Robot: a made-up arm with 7 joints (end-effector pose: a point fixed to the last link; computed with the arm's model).
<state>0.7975 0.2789 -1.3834 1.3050 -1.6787 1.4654 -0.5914</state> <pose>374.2 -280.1 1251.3 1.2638 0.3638 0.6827</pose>
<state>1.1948 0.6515 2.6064 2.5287 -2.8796 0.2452 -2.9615</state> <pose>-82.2 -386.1 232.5 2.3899 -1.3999 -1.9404</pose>
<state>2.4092 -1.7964 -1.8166 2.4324 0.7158 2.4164 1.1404</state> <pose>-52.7 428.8 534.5 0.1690 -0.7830 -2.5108</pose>
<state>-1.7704 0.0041 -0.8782 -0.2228 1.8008 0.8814 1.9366</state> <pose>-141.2 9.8 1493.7 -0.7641 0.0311 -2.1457</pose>
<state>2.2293 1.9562 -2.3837 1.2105 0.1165 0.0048 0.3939</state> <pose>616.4 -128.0 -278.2 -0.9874 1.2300 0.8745</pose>
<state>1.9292 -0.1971 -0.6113 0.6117 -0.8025 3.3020 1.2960</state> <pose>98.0 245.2 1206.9 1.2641 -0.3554 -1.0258</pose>
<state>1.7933 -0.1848 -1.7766 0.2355 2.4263 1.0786 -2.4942</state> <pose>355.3 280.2 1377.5 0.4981 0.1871 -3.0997</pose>
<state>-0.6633 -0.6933 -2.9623 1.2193 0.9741 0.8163 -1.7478</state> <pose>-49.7 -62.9 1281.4 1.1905 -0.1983 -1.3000</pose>
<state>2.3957 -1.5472 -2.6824 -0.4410 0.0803 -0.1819 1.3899</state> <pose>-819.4 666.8 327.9 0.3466 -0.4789 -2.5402</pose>
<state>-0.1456 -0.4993 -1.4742 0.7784 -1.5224 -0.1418 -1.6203</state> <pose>462.3 -465.3 1313.3 1.0460 0.7795 -2.0702</pose>
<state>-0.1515 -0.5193 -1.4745 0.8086 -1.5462 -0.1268 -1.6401</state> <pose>477.1 -485.1 1292.7 0.9585 0.7955 -2.1643</pose>
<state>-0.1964 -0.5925 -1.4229 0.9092 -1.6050 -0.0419 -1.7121</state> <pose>527.7 -565.0 1201.5 0.5829 0.8404 -2.5005</pose>
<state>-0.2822 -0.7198 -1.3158 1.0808 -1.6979 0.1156 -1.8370</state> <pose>577.9 -694.7 1003.8 -0.0731 0.7260 -3.0838</pose>
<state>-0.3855 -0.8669 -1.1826 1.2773 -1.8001 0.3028 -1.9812</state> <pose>567.7 -801.4 732.2 -0.5857 0.3533 2.7744</pose>
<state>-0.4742 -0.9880 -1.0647 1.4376 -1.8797 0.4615 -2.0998</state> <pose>508.2 -832.4 496.6 -0.8755 -0.0444 2.5941</pose>
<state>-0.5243 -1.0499 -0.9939 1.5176 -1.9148 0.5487 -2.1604</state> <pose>465.2 -823.4 378.3 -1.0252 -0.2593 2.5503</pose>
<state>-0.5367 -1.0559 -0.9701 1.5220 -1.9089 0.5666 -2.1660</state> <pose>463.2 -820.2 363.1 -1.0667 -0.2741 2.5564</pose>
